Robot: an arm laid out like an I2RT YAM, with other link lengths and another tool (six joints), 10 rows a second.
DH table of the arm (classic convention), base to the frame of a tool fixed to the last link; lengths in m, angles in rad. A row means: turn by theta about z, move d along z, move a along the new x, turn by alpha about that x. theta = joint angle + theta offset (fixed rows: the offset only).
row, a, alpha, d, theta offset
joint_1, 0.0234, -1.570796, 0.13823, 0
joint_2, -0.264, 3.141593, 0, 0
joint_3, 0.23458, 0, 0, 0.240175
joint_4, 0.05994, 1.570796, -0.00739, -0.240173
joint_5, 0, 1.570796, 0.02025, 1.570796
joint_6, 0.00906, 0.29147, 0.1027, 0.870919
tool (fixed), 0, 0, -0.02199, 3.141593
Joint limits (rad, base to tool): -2.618..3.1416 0..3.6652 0..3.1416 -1.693..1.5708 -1.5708..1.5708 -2.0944..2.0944
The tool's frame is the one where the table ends.
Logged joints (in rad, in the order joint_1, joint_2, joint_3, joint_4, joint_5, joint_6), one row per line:
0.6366, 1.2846, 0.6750, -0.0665, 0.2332, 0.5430
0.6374, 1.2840, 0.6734, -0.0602, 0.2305, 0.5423
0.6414, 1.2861, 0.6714, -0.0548, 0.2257, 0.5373
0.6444, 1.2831, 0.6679, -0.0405, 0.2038, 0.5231
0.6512, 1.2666, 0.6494, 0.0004, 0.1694, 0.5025
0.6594, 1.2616, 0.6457, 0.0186, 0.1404, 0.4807
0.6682, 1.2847, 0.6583, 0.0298, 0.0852, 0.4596
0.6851, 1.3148, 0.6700, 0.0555, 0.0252, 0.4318
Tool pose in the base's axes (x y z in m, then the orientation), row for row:
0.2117, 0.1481, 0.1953, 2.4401, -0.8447, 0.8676
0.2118, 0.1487, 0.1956, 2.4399, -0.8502, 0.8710
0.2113, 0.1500, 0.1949, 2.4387, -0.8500, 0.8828
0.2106, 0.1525, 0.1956, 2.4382, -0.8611, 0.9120
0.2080, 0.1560, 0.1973, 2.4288, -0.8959, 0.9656
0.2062, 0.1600, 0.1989, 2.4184, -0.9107, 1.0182
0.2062, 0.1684, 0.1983, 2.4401, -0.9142, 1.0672
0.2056, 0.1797, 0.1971, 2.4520, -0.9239, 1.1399
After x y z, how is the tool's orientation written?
As angles about the fixed x, y, z axes (roll, pitch, yaw), in radians.
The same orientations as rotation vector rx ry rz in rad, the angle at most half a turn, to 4 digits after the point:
2.4406, 0.6777, 1.4035
2.4406, 0.6789, 1.4116
2.4396, 0.6935, 1.4158
2.4393, 0.7253, 1.4403
2.4330, 0.7680, 1.5030
2.4251, 0.8197, 1.5402
2.4376, 0.9052, 1.5599
2.4398, 1.0115, 1.5937

